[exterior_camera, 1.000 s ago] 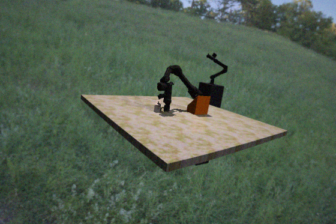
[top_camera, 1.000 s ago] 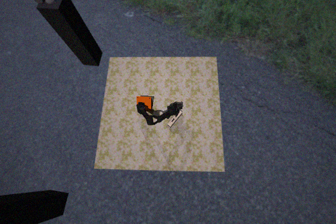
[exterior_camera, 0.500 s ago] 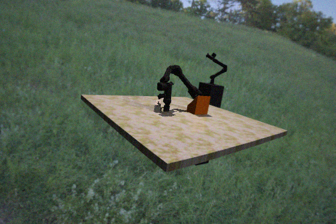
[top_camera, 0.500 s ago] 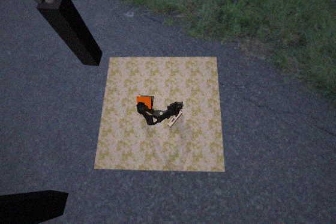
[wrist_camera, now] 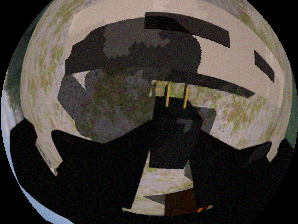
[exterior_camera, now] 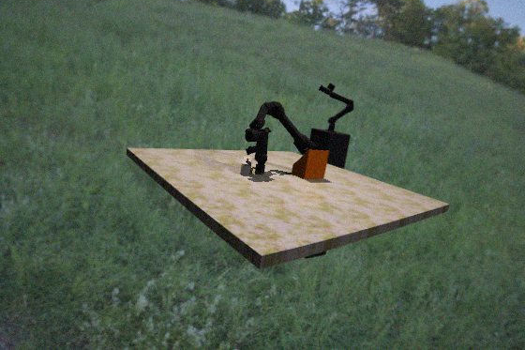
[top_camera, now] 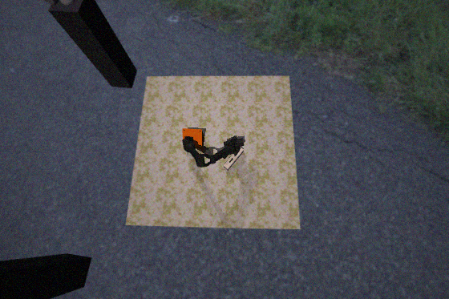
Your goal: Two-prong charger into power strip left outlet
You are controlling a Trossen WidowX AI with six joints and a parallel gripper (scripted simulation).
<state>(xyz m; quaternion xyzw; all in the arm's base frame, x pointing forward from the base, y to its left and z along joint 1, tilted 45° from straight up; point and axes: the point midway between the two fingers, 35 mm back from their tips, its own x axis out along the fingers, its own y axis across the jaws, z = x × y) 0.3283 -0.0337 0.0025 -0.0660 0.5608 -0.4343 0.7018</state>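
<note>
The dark charger is 1 cm to the right of my gripper tip, 1 cm ahead of it and 1 cm above it.
</note>
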